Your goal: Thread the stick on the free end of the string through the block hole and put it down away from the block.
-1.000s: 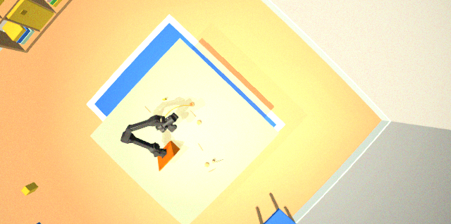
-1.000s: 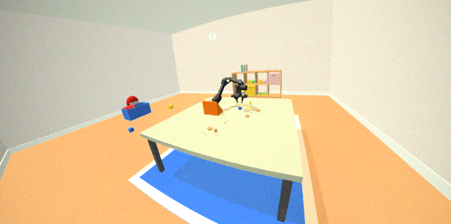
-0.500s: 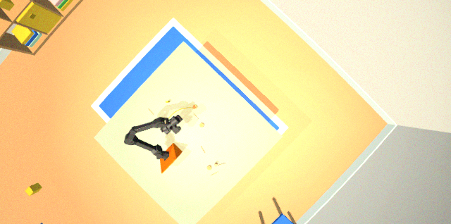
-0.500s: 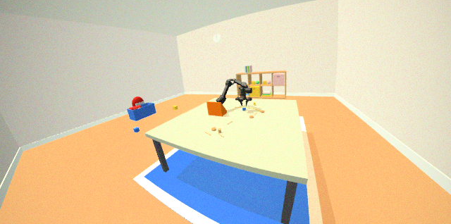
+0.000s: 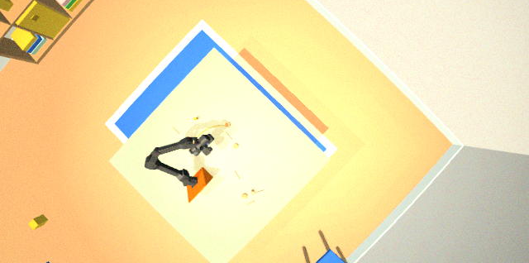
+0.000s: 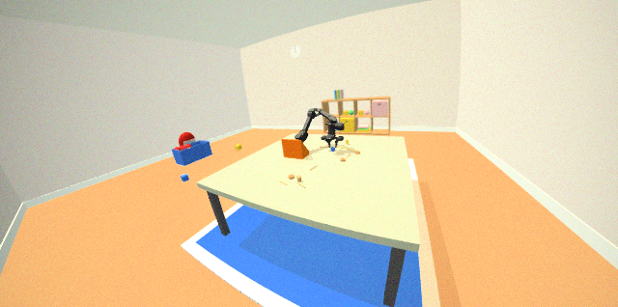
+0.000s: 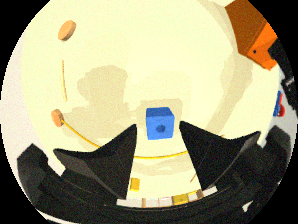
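My gripper tip is 1 cm above the blue block. Also, from my gripper tip: yellow cube 20 cm to the left, 6 cm ahead, 1 cm below.
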